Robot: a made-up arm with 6 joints. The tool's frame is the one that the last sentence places.
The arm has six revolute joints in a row. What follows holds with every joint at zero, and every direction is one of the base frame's. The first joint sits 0.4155 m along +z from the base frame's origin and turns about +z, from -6.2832 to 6.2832 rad. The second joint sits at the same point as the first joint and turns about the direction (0, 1, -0.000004), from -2.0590 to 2.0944 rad. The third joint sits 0.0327 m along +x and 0.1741 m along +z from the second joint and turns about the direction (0, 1, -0.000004), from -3.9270 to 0.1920 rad. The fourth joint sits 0.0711 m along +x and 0.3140 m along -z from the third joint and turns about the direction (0, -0.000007, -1), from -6.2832 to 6.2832 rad. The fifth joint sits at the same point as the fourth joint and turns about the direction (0, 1, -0.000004), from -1.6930 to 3.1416 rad. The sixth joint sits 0.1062 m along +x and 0.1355 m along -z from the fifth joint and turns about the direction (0, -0.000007, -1), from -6.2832 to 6.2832 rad. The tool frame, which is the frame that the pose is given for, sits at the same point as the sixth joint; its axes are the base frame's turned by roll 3.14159, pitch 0.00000 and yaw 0.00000 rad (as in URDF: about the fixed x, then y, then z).
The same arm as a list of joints. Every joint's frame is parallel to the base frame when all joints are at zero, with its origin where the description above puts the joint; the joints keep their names.
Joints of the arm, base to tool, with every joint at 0 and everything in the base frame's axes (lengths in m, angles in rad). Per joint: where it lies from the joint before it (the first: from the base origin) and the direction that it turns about. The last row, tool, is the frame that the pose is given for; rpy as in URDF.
joint 1: axis +z origin 0 0 0.4155
joint 2: axis +y origin 0 0 0
joint 3: axis +y origin 0.0327 0 0.1741
joint 4: axis -z origin 0.0711 0 -0.314
joint 5: axis +y origin 0 0 0
joint 6: axis -z origin 0.1062 0 -0.1355
tool: origin 0 0 0 rpy 3.1416 0 0
Joint limits (rad, base to tool): -6.2832..6.2832 -2.059..2.0944 -3.927..0.192 -6.2832..6.2832 -1.693..3.1416 -6.2832..6.2832

